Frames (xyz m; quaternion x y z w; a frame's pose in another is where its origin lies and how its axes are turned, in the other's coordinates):
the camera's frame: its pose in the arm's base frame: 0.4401 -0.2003 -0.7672 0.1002 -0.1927 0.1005 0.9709
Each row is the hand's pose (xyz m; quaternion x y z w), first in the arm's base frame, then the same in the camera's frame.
Working: the arm's base frame: its pose in the camera's frame: -0.0646 0.4147 0.8039 -0.1002 0.1927 -0.1005 0.9709

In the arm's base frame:
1: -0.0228 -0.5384 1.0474 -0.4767 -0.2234 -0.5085 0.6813
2: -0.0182 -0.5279 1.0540 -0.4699 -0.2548 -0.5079 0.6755
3: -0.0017 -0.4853 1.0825 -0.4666 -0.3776 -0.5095 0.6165
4: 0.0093 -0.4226 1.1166 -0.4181 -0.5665 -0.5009 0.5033
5: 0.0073 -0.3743 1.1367 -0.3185 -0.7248 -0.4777 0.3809
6: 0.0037 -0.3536 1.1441 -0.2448 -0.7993 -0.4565 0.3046
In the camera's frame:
1: 0.2435 0.0665 1.8862 -0.6516 -0.0887 -0.4480 0.6057
2: 0.2519 0.0766 1.8881 -0.6474 -0.1209 -0.4449 0.6068
3: 0.2848 0.1180 1.8981 -0.6510 -0.2520 -0.4289 0.5734
4: 0.3180 0.1810 1.9105 -0.6099 -0.4612 -0.3996 0.5056
5: 0.3317 0.2309 1.9181 -0.5123 -0.6462 -0.3681 0.4296
6: 0.3346 0.2528 1.9212 -0.4365 -0.7385 -0.3466 0.3794

